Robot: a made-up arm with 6 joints. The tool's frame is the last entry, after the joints.
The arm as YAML. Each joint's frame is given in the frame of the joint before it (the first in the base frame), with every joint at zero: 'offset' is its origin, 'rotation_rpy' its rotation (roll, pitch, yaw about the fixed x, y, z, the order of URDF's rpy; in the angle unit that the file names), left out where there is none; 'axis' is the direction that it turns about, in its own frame. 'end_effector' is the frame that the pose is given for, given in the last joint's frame.
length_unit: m
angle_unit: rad
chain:
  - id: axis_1
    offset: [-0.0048, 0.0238, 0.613]
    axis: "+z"
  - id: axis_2
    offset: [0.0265, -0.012, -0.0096]
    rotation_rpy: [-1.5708, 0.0, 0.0]
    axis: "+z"
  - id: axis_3
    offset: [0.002, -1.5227, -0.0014]
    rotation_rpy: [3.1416, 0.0, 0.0]
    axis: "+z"
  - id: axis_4
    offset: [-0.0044, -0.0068, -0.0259]
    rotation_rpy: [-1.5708, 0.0, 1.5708]
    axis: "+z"
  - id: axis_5
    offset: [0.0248, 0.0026, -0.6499]
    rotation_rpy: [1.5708, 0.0, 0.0]
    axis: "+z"
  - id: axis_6
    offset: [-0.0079, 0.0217, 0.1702]
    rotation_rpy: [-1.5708, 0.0, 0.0]
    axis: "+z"
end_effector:
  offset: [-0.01, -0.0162, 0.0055]
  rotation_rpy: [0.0, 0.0, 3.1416]
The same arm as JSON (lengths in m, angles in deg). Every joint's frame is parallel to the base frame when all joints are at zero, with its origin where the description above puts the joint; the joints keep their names.
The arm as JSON. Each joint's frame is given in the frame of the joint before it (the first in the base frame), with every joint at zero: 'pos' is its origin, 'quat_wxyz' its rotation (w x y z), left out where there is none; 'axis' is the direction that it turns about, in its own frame. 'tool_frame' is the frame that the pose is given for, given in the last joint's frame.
{"length_unit": "m", "angle_unit": "deg", "joints": [{"joint": "axis_1", "pos": [-0.0048, 0.0238, 0.613], "axis": "+z"}, {"joint": "axis_2", "pos": [0.0265, -0.012, -0.0096], "axis": "+y"}, {"joint": "axis_3", "pos": [0.002, -0.0014, 1.5227], "axis": "-y"}, {"joint": "axis_4", "pos": [-0.0044, 0.0259, -0.0068], "axis": "-x"}, {"joint": "axis_5", "pos": [0.6499, 0.0026, 0.0248], "axis": "-y"}, {"joint": "axis_6", "pos": [-0.0217, -0.1702, -0.0079], "axis": "-x"}], "tool_frame": {"pos": [-0.0055, -0.0162, -0.01], "quat_wxyz": [0.0, 0.707108, -0.000003, -0.707105]}}
